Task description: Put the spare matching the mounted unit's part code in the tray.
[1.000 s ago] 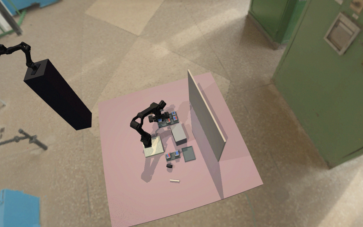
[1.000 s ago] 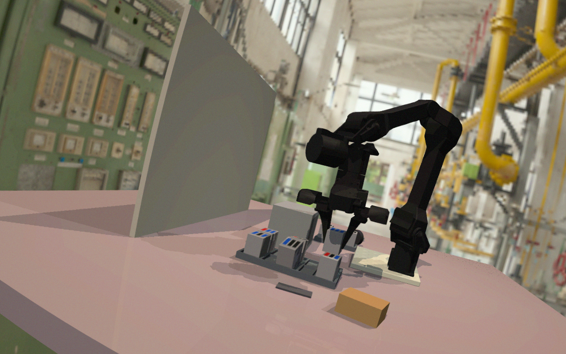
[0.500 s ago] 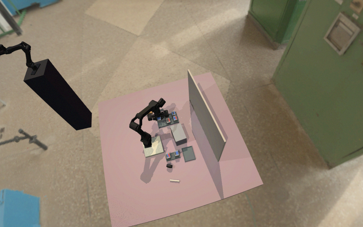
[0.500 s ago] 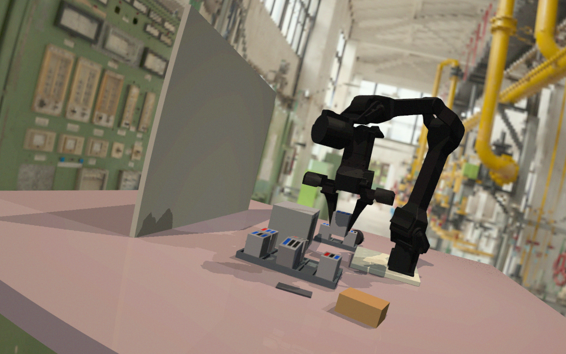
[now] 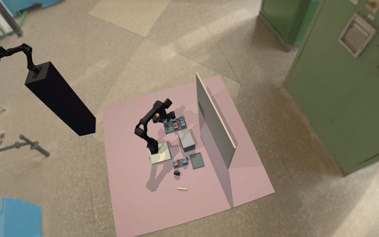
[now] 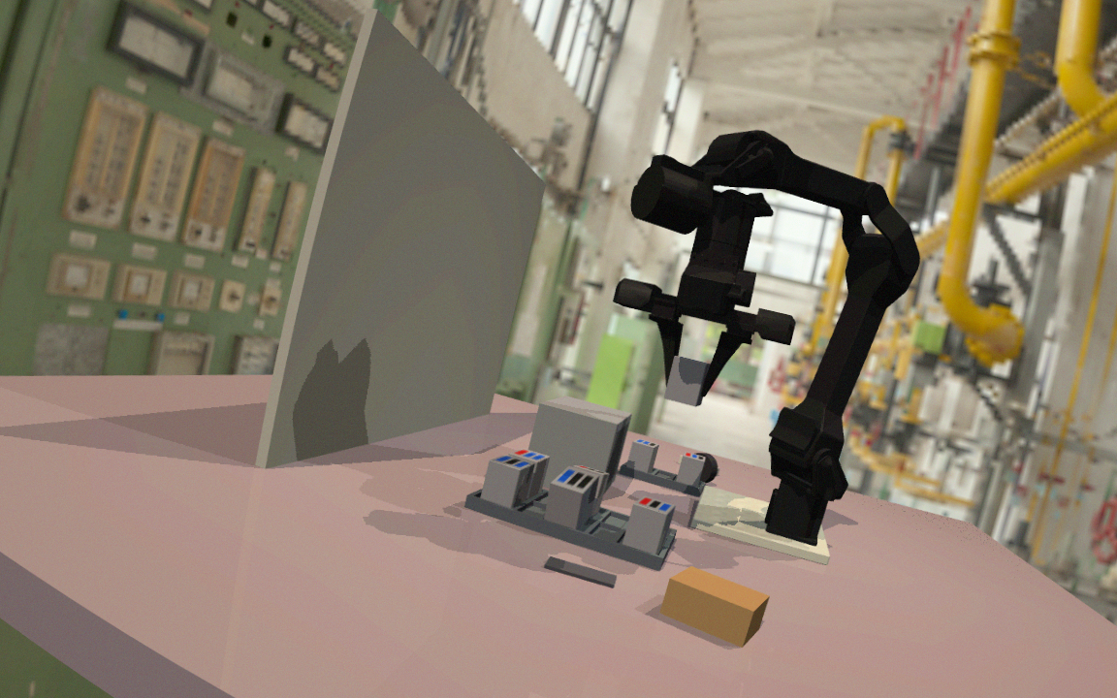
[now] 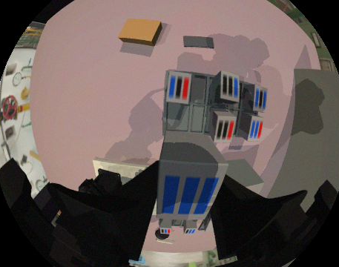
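My gripper tip is 34 cm to the left of the dark square tray, 19 cm short of it and 16 cm above it. The rest, counted from my gripper tip: mounted unit: 15 cm to the right, 14 cm ahead, 11 cm below; grey wall panel: 38 cm ahead, 12 cm to the right, 6 cm above; rack: 33 cm to the right, 16 cm below, 5 cm ahead.
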